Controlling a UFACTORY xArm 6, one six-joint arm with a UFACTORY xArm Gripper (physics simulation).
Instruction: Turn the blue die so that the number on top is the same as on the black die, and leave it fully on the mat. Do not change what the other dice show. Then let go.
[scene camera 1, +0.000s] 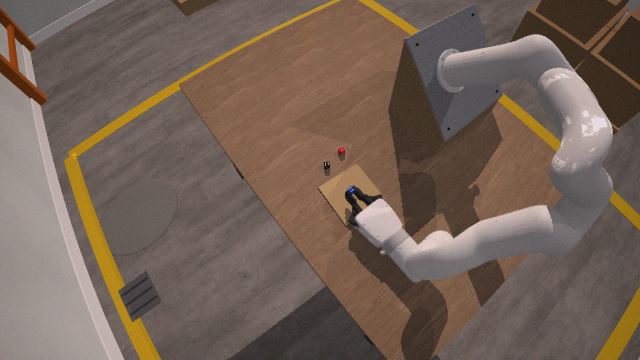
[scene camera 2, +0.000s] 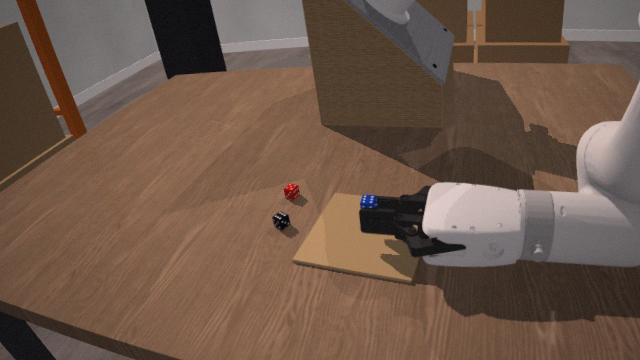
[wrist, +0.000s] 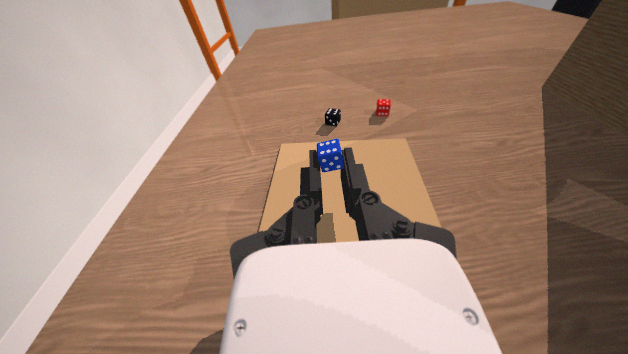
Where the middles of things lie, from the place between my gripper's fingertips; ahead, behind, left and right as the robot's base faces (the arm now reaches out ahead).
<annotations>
Now: the blue die (wrist: 329, 154) 10 mm to the left of my hand and 10 mm above it. The rest, counted from my hand: tan mat (scene camera 2: 336, 242) (40 mm below, 10 mm behind).
</annotations>
